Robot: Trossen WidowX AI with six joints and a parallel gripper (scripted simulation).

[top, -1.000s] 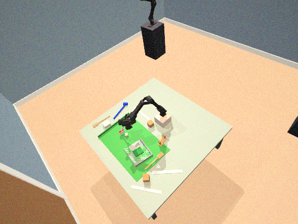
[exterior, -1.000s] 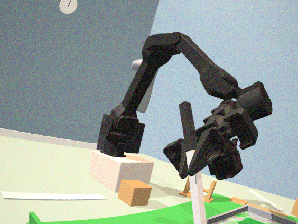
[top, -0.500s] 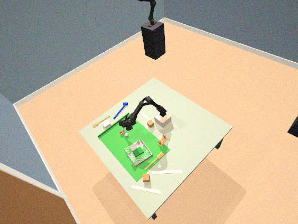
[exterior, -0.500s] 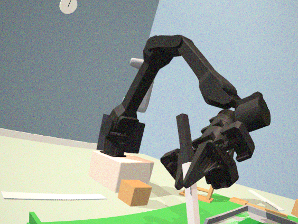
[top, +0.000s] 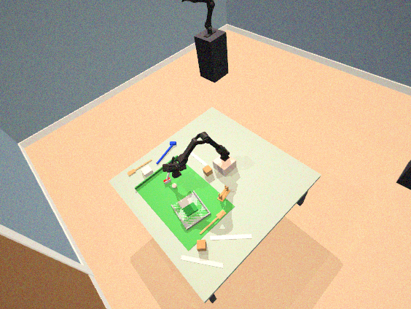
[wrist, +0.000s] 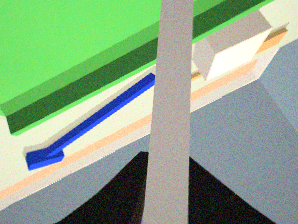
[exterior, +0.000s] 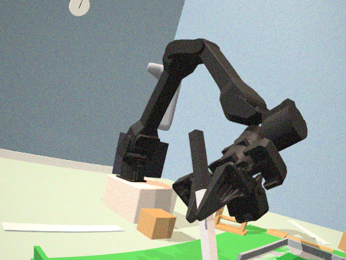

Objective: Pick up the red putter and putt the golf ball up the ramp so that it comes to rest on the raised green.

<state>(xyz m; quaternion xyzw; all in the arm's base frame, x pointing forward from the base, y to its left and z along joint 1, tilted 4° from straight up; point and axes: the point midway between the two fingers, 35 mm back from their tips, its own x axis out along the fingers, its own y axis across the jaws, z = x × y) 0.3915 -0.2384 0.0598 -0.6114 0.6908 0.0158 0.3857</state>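
The white golf ball lies 6 cm ahead of my gripper tip, 10 cm to the left of it and 13 cm below it. Round my gripper tip: red putter 2 cm ahead, 2 cm to the left, 3 cm below; then green mat 9 cm ahead, 22 cm to the left, 15 cm below; then white block 13 cm ahead, 21 cm to the right, 13 cm below.
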